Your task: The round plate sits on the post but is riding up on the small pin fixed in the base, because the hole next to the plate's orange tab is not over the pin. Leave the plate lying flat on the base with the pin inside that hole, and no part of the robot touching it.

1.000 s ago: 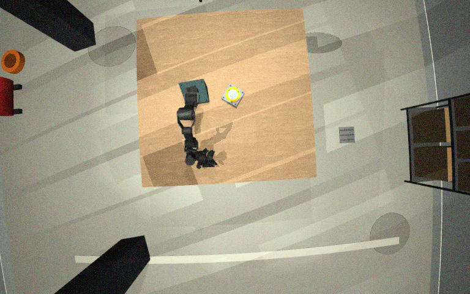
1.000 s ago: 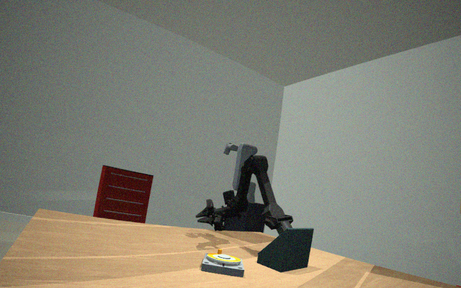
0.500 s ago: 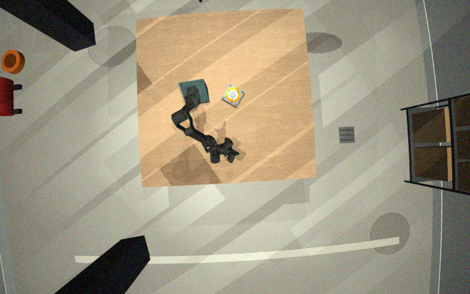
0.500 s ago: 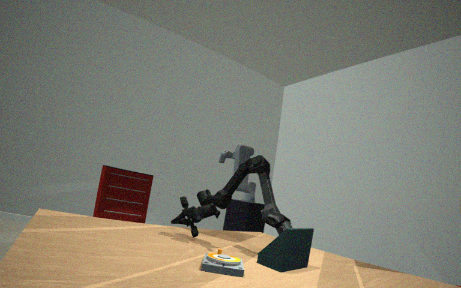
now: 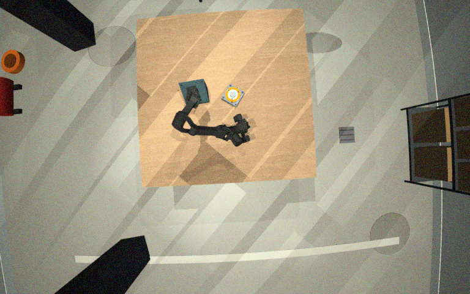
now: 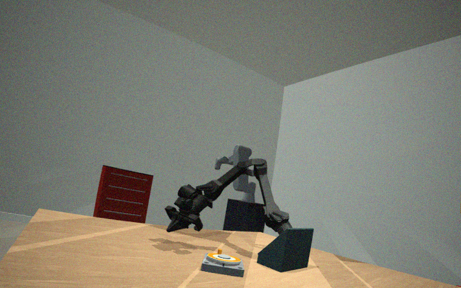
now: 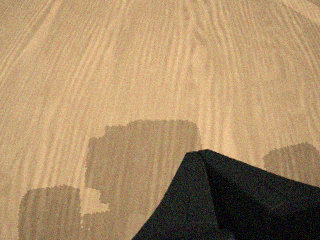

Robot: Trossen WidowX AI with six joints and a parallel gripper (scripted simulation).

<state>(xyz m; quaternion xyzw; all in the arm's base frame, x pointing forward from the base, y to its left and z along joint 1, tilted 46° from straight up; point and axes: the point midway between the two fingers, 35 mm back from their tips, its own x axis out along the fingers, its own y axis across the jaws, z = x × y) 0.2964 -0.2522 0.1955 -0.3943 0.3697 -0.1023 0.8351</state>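
Right now the square grey base is 25 cm to the left of my gripper tip, 6 cm behind it and 3 cm below it.
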